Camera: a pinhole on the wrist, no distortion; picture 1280 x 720 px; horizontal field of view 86.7 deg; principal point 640.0 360.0 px. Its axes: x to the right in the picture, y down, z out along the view. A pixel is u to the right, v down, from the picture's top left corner.
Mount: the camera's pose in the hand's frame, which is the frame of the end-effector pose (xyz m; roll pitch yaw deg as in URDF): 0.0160 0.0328 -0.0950 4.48 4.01 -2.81
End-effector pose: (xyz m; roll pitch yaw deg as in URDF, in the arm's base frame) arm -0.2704 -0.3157 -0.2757 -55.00 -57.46 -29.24
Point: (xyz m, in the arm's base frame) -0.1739 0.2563 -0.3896
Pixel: 320.4 634.6
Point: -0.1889 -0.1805 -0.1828
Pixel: 764.7 476.4
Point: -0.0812 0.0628 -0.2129
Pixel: 617.8 665.9
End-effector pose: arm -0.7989 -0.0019 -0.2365 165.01 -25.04 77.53
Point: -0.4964 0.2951 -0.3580
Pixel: 1001.5 637.4
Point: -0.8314 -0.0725 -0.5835
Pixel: 163.4 159.2
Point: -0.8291 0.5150 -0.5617
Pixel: 954.9 83.5
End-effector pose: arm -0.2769 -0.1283 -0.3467 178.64 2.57 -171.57
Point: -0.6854 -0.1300 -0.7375
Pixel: 1151.1 463.5
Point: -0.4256 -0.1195 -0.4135
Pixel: 1141.8 424.6
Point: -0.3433 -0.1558 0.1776
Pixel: behind the camera
